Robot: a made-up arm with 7 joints.
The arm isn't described. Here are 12 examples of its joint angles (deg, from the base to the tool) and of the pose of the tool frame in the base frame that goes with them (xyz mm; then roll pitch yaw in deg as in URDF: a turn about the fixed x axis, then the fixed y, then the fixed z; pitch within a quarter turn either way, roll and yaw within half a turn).
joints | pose
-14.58 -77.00 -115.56 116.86 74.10 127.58 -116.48 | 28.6 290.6 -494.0 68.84 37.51 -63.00
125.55 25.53 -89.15 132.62 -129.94 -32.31 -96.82 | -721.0 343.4 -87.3 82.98 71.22 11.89
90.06 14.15 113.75 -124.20 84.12 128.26 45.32 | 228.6 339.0 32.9 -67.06 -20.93 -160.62
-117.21 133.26 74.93 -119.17 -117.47 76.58 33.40 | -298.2 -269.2 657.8 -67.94 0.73 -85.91
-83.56 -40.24 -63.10 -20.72 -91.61 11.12 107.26 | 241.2 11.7 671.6 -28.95 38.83 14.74
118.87 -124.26 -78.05 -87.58 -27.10 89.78 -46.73 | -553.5 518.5 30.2 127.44 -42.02 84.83
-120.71 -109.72 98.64 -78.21 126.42 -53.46 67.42 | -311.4 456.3 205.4 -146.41 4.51 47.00
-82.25 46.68 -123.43 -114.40 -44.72 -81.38 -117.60 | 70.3 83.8 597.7 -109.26 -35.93 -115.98
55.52 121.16 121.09 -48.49 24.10 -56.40 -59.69 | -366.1 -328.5 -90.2 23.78 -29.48 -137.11
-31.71 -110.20 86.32 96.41 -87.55 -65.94 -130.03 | 87.9 466.0 52.0 51.85 42.74 -61.84
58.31 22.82 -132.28 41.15 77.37 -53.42 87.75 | -313.4 150.9 -165.7 -120.99 -7.37 28.17
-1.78 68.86 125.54 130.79 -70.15 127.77 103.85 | -163.5 339.5 -98.4 -1.30 -24.32 -140.71
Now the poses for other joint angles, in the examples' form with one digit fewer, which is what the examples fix.
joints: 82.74 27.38 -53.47 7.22 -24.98 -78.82 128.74
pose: 218 201 -141 -79.5 8.1 170.1
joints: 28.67 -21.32 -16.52 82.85 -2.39 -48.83 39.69
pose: 205 -69 -35 36.0 -5.6 -6.9
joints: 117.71 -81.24 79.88 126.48 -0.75 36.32 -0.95
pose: -415 -223 -305 13.4 45.2 -54.3
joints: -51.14 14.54 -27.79 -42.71 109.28 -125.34 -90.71
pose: 112 298 459 137.0 26.5 56.6
